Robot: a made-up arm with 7 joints.
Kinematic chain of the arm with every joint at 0, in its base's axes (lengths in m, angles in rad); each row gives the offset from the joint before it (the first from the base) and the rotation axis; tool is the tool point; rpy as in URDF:
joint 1: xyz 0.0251 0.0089 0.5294 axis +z
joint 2: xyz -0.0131 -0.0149 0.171 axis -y
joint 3: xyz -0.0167 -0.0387 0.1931 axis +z
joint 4: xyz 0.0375 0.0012 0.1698 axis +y
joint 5: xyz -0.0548 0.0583 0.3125 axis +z
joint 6: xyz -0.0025 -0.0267 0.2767 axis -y
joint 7: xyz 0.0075 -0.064 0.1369 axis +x
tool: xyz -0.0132 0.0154 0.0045 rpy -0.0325 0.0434 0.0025
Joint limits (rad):
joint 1: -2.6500..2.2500
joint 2: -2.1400..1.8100
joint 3: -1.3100..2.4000
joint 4: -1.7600..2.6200
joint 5: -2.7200..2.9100
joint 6: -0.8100..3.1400
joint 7: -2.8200..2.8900
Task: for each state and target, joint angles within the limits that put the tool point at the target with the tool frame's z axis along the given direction. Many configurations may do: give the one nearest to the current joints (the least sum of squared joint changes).
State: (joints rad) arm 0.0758 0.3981 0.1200 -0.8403 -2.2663 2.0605 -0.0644
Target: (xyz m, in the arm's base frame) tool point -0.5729 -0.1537 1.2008 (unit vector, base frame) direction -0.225 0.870 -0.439
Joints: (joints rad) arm 0.2462 0.2512 0.3705 -0.8231 -1.8329 2.1244 0.4278
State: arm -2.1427 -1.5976 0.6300 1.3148 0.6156 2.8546 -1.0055
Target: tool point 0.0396 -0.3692 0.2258 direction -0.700 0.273 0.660
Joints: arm -2.3880 -1.9957 0.7789 1.4283 0.7495 3.0867 -0.1045
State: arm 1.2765 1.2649 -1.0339 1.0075 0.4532 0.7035 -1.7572
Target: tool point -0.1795 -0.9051 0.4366 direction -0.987 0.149 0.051
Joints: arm 1.1469 1.8100 -1.0756 0.2698 0.7717 1.6339 -1.3322
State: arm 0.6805 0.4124 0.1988 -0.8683 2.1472 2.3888 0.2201
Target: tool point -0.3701 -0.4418 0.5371 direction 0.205 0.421 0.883
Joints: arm 0.7074 1.0459 0.3009 -1.4774 2.2380 2.9947 0.0915
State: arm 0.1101 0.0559 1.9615 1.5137 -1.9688 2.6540 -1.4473
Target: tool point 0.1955 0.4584 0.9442 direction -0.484 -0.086 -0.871
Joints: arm -0.1772 -0.4581 1.4170 2.0759 -1.5353 2.9128 -1.8690
